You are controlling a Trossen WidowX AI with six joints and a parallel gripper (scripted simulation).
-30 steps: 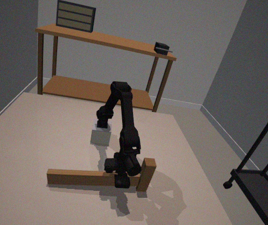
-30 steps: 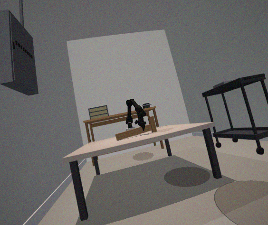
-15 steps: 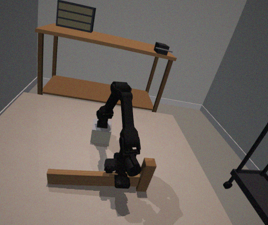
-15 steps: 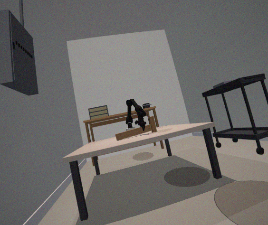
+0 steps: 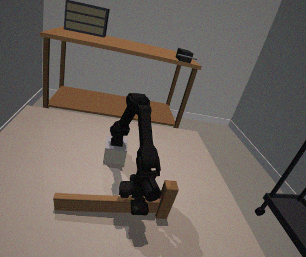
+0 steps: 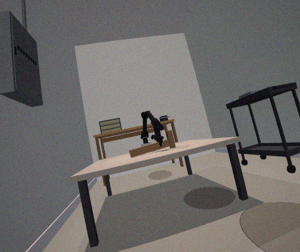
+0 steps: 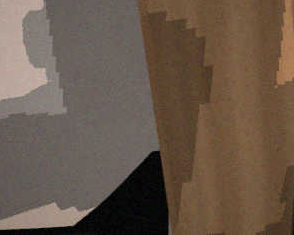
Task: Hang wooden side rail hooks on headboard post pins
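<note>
Now: the headboard post 12 cm to the left of my gripper tip and 5 cm above it.
</note>
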